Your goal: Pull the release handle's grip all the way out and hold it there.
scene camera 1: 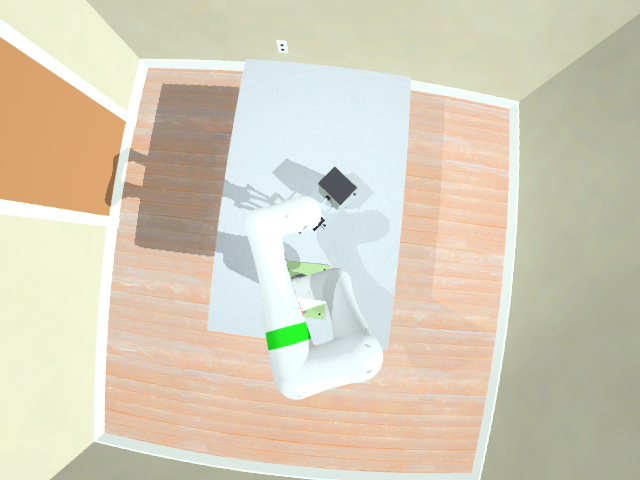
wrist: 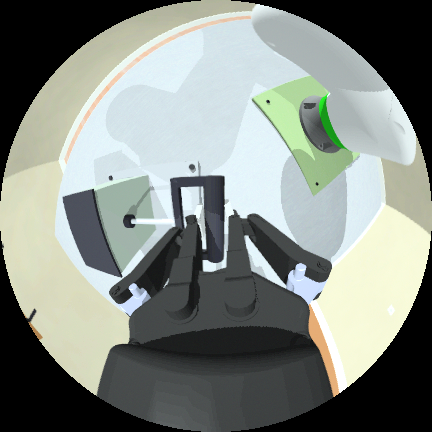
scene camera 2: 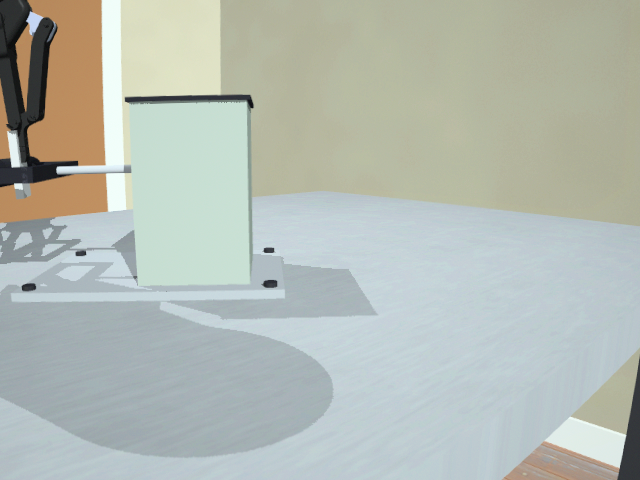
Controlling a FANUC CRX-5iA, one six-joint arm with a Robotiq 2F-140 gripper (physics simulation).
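The release handle's dark frame-shaped grip (wrist: 215, 200) (scene camera 2: 43, 171) stands out from a pale green box (scene camera 2: 191, 191) (wrist: 125, 215) with a dark lid (scene camera 1: 337, 184). A white rod (wrist: 152, 221) (scene camera 2: 95, 169) joins the grip to the box, and a length of it shows between them. My gripper (wrist: 214, 209) is shut on the grip's outer bar, with one pale fingertip inside the frame's opening and the other on the outer side. In the scene camera 2 view a fingertip reaches below the grip; the left part of the grip is cut off. In the scene camera 1 view my arm partly hides the gripper.
The box stands on a light base plate (scene camera 2: 206, 293) with dark bolts on the grey table (scene camera 2: 465, 289) (scene camera 1: 320, 113). My arm's base is on a green plate (wrist: 285, 107) (scene camera 1: 315, 267). The white arm (scene camera 1: 273, 279) reaches over the table.
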